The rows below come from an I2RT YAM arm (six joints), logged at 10 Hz.
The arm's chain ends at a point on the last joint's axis. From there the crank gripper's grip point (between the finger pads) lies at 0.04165 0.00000 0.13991 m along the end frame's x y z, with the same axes.
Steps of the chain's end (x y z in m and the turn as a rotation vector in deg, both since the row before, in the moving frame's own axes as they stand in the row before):
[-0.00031, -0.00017, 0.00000, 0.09, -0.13, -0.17]
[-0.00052, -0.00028, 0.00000, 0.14, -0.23, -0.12]
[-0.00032, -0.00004, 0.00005, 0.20, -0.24, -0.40]
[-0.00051, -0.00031, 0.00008, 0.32, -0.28, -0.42]
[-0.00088, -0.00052, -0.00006, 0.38, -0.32, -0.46]
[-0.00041, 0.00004, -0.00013, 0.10, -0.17, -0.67]
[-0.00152, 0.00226, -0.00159, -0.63, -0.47, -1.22]
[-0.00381, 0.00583, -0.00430, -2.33, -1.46, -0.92]
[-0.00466, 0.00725, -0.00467, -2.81, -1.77, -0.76]
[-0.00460, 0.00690, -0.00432, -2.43, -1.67, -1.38]
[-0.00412, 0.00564, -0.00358, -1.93, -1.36, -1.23]
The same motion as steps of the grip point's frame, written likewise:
[-0.00063, -0.00051, 0.00009, 0.09, -0.13, -0.17]
[-0.00108, -0.00071, 0.00017, 0.14, -0.23, -0.12]
[-0.00091, -0.00082, 0.00022, 0.20, -0.24, -0.40]
[-0.00120, -0.00139, 0.00028, 0.32, -0.28, -0.42]
[-0.00167, -0.00178, 0.00017, 0.38, -0.32, -0.46]
[-0.00083, -0.00069, -0.00001, 0.10, -0.17, -0.67]
[-0.00266, 0.00293, -0.00126, -0.63, -0.47, -1.22]
[-0.00735, 0.01090, -0.00339, -2.33, -1.46, -0.92]
[-0.00896, 0.01362, -0.00361, -2.81, -1.77, -0.76]
[-0.00863, 0.01190, -0.00327, -2.43, -1.67, -1.38]
[-0.00741, 0.00951, -0.00270, -1.93, -1.36, -1.23]

